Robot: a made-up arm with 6 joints. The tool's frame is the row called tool. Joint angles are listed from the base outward. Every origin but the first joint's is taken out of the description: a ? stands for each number. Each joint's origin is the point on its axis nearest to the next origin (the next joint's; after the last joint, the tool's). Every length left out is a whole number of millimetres.
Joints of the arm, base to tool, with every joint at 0 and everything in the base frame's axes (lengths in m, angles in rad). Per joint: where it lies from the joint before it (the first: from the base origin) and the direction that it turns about. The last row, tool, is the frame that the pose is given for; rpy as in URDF.
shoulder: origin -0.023 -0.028 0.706 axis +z
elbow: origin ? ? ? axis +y
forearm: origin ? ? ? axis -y
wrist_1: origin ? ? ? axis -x
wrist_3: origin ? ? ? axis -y
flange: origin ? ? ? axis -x
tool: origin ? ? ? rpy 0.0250 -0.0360 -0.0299
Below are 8 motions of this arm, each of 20 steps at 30 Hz.
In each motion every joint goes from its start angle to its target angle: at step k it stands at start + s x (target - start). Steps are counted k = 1, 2, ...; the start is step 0. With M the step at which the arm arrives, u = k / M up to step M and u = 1 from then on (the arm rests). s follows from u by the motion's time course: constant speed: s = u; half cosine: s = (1 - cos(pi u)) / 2; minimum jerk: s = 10 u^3 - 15 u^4 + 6 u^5.
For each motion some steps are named. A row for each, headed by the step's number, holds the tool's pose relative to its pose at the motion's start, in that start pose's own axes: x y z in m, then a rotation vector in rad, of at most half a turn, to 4 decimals.
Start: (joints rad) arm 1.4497 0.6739 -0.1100 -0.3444 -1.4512 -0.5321
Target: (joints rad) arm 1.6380 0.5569 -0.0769 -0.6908 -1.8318 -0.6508
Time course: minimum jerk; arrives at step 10
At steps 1, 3, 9, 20:
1: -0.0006 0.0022 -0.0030 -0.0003 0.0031 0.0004
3: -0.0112 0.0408 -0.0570 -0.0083 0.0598 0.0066
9: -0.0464 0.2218 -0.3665 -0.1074 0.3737 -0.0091
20: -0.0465 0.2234 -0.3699 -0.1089 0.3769 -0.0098

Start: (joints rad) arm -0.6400 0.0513 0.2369 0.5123 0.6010 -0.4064
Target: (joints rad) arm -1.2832 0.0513 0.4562 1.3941 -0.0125 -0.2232
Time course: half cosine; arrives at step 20
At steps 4, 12, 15, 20:
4: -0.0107 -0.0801 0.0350 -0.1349 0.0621 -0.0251
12: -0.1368 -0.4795 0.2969 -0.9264 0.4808 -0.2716
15: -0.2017 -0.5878 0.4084 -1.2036 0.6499 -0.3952
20: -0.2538 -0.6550 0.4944 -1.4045 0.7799 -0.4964

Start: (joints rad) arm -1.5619 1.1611 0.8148 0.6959 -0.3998 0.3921
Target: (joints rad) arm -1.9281 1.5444 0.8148 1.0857 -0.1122 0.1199
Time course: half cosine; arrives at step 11
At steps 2, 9, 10, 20:
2: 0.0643 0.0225 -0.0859 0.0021 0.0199 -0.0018
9: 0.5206 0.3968 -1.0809 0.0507 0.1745 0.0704
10: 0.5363 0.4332 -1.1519 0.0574 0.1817 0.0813
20: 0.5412 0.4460 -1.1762 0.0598 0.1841 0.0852

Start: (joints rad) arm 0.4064 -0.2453 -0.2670 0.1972 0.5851 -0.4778
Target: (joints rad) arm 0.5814 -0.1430 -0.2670 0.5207 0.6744 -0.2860
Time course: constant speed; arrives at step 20
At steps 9, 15, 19, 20:
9: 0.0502 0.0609 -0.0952 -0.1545 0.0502 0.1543
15: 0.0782 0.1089 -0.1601 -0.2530 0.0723 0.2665
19: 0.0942 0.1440 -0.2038 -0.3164 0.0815 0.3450
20: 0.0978 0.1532 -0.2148 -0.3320 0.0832 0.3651

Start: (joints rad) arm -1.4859 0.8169 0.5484 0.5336 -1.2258 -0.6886
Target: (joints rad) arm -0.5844 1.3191 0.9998 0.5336 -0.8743 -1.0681
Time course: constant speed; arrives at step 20
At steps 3, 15, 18, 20:
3: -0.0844 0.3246 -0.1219 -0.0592 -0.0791 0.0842
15: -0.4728 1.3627 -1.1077 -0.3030 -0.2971 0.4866
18: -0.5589 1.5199 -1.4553 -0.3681 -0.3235 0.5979
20: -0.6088 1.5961 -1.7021 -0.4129 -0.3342 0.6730

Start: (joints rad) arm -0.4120 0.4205 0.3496 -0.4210 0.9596 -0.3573
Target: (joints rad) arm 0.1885 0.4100 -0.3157 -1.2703 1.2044 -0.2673
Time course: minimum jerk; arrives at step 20
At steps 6, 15, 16, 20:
6: -0.1917 0.0541 -0.1483 0.0790 0.0645 -0.1186
15: -1.1853 0.3158 -0.3864 0.0903 0.3667 -0.6476
16: -1.2465 0.3279 -0.3772 0.0726 0.3837 -0.6756
20: -1.3229 0.3420 -0.3619 0.0473 0.4045 -0.7095

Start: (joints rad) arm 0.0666 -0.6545 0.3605 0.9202 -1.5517 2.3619
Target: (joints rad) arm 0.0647 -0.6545 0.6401 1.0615 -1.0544 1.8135
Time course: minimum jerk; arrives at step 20
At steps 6, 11, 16, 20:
6: -0.0429 0.0367 -0.0297 0.1195 0.0942 -0.0689
11: -0.1546 0.1423 -0.0959 0.4229 0.3235 -0.2773
16: -0.2427 0.2361 -0.1364 0.6501 0.4892 -0.4749
20: -0.2571 0.2523 -0.1419 0.6856 0.5149 -0.5101

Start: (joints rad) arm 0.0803 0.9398 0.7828 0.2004 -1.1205 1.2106
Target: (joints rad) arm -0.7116 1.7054 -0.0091 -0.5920 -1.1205 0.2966
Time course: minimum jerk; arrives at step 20
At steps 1, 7, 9, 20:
1: 0.0038 0.0003 -0.0020 0.0021 0.0001 0.0020
7: 0.7061 0.2040 -0.4436 0.4558 0.0513 0.4001
9: 1.1130 0.5165 -0.7677 0.8200 0.1243 0.6863
20: 1.6394 2.1125 -1.2738 2.0340 0.6718 1.7289

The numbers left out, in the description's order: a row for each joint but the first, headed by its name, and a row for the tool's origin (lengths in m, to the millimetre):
elbow: 0.024 -0.034 0.000
forearm: 0.008 0.000 1.503
wrist_1: 1.320 0.000 0.022
wrist_3: 0.000 -0.103 0.028
flange: 0.020 0.000 0.003
tool: 0.000 0.001 -0.015

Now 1 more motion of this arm.
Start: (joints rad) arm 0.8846 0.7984 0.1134 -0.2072 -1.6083 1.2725
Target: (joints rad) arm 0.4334 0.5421 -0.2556 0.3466 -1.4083 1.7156
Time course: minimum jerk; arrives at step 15
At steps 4, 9, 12, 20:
4: -0.0144 0.0147 -0.1268 -0.0108 0.0243 -0.0261
9: -0.0008 0.1556 -0.6675 -0.0830 0.1632 -0.0901
12: 0.0457 0.2556 -0.8832 -0.1309 0.2344 -0.0878
20: 0.0591 0.2804 -0.9276 -0.1430 0.2503 -0.0846

